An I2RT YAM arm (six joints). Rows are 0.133 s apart.
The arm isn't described. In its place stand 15 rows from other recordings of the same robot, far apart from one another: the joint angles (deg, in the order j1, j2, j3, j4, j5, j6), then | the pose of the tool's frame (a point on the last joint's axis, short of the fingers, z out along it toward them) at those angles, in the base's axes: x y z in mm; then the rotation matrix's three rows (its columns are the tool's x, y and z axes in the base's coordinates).
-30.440, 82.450, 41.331, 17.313, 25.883, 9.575 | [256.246 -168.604 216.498], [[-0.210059 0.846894 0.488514], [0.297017 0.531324 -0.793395], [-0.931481 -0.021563 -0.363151]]
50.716, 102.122, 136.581, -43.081, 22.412, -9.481 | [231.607 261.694 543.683], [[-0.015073 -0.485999 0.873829], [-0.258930 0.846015 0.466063], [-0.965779 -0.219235 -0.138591]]
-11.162, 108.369, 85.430, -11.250, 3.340, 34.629 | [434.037 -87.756 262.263], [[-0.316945 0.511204 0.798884], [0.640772 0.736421 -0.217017], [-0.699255 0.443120 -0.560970]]
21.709, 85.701, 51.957, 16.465, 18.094, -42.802 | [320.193 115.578 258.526], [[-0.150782 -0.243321 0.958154], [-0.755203 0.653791 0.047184], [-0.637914 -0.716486 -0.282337]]
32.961, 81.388, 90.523, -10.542, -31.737, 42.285 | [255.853 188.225 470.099], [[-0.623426 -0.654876 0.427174], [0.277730 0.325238 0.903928], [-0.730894 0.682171 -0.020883]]
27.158, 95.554, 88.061, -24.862, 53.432, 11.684 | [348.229 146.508 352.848], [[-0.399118 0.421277 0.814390], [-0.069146 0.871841 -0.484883], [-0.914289 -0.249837 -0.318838]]
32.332, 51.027, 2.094, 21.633, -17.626, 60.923 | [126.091 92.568 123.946], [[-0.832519 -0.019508 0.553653], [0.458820 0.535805 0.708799], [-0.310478 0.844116 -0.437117]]
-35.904, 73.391, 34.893, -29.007, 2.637, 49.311 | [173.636 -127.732 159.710], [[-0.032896 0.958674 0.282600], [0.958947 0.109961 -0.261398], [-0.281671 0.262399 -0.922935]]
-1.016, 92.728, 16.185, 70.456, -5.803, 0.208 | [256.756 -0.953 141.290], [[-0.106322 -0.082496 0.990904], [0.005498 0.996488 0.083551], [-0.994317 0.014331 -0.105495]]
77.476, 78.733, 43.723, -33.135, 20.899, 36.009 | [65.186 234.892 181.447], [[-0.682043 -0.596105 0.423647], [-0.537608 0.801412 0.262139], [-0.495778 -0.048966 -0.867068]]
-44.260, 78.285, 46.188, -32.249, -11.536, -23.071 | [186.139 -171.451 194.502], [[-0.837619 0.319092 0.443368], [0.280141 0.947716 -0.152824], [-0.468952 -0.003803 -0.883215]]
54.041, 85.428, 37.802, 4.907, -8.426, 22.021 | [165.270 236.702 162.011], [[-0.693223 -0.651526 0.308149], [-0.323943 0.663601 0.674311], [-0.643819 0.367625 -0.671081]]
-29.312, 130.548, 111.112, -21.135, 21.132, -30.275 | [450.678 -267.752 219.436], [[-0.840374 0.314672 0.441308], [-0.067468 0.747147 -0.661226], [-0.537791 -0.585451 -0.606653]]
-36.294, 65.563, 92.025, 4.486, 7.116, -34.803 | [156.282 -120.247 572.959], [[-0.043775 0.789185 0.612593], [-0.670540 0.431337 -0.603593], [-0.740581 -0.437190 0.510299]]
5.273, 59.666, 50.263, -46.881, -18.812, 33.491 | [196.067 29.624 270.942], [[-0.837116 0.235857 0.493567], [0.447290 0.814546 0.369387], [-0.314910 0.529987 -0.787366]]
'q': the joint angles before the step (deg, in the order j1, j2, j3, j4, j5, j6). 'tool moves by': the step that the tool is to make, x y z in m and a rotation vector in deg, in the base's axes. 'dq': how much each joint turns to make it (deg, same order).
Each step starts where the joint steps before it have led.
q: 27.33, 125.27, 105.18, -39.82, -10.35, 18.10
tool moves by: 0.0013, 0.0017, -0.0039, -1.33, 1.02, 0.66
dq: 0.14, 1.23, 1.46, -1.89, 0.36, -0.82
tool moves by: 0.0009, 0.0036, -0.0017, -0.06, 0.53, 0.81
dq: 0.30, 0.90, 1.19, -0.85, -0.41, -0.36
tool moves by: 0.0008, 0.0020, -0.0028, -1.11, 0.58, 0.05
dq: 0.22, 0.92, 1.10, -1.25, 0.71, -0.18
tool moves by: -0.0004, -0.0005, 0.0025, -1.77, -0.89, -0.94
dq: 0.13, -0.22, 0.25, -0.51, 2.25, 0.07
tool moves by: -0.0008, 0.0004, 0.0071, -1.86, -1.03, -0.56
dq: 0.25, -0.29, 1.17, -1.46, 2.26, -0.23
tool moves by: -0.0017, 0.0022, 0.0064, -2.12, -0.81, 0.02
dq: 0.49, -0.06, 1.45, -1.85, 2.22, -0.59
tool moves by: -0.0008, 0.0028, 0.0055, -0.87, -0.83, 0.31
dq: 0.42, 0.01, 1.21, -0.92, 1.09, -0.43
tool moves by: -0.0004, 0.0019, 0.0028, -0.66, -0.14, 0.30
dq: 0.26, 0.25, 1.09, -1.05, 0.56, -0.32
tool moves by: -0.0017, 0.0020, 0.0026, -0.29, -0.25, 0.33
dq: 0.33, -0.17, 0.31, -0.40, 0.34, -0.17
